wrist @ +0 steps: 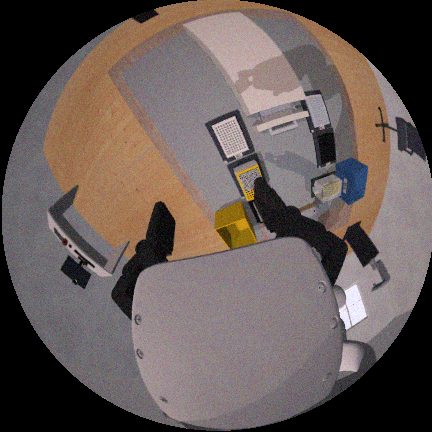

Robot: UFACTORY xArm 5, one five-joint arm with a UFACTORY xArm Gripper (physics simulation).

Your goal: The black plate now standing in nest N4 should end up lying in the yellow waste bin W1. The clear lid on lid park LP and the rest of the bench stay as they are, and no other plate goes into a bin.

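Note:
A black plate sits in a dark nest on the right, between a pale plate and a cream one; the nest labels are too small to read. The yellow waste bin stands in the lower middle, open side visible, partly cut off by the gripper body. My gripper is open with nothing between its widely spread fingers. It is far to the left of the black plate; its right finger overlaps the view near the yellow plate and the bin. I cannot make out the clear lid or lid park LP with certainty.
A white plate and a yellow plate sit in nests in the middle. A pale plate and a cream plate sit on the right, beside a blue bin. A large beige instrument stands at the back.

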